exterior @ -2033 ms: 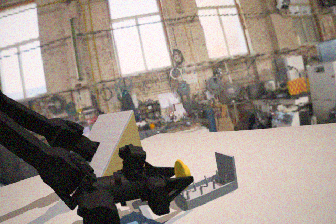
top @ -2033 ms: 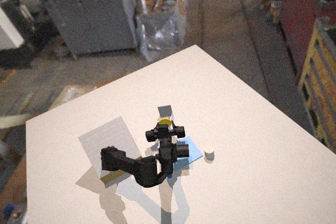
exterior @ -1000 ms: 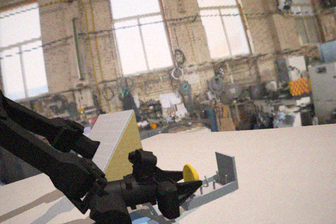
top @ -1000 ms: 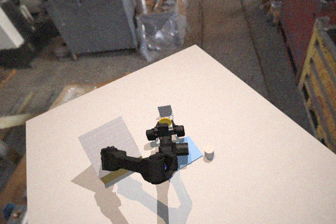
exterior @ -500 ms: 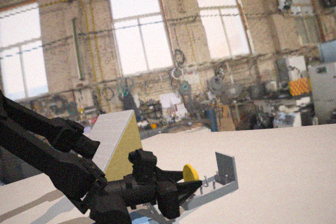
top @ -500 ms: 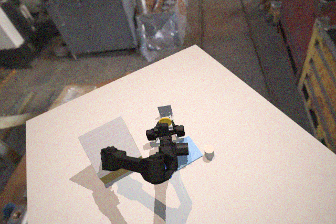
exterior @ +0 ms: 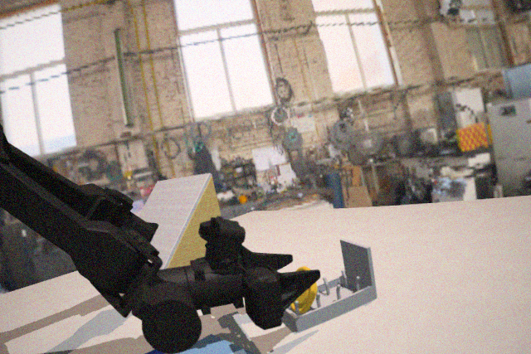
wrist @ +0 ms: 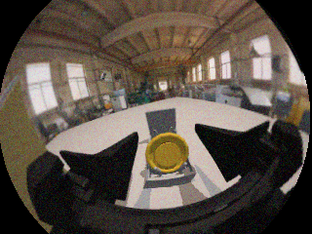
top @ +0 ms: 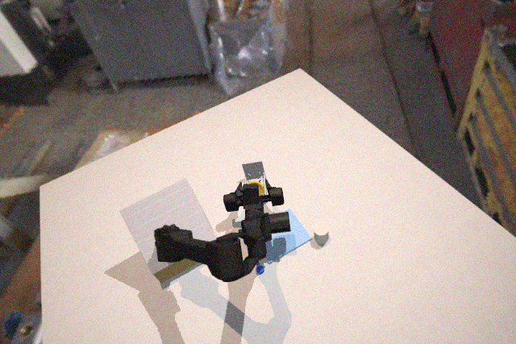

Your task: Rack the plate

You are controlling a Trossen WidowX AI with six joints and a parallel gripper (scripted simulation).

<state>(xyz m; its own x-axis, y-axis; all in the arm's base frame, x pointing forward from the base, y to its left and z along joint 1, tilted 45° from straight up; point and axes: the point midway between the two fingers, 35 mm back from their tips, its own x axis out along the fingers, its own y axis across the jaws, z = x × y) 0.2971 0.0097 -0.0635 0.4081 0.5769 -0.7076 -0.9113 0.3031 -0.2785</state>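
The yellow plate lies 10 mm behind my gripper tip, 10 mm to the right of it and 40 mm below it. The rest, counted from my gripper tip: light blue mat: 10 mm behind, 180 mm to the right, 70 mm below; then grey dish rack: 10 mm ahead, 20 mm to the left, 50 mm below; then blue spoon: 120 mm behind, 230 mm to the right, 70 mm below.
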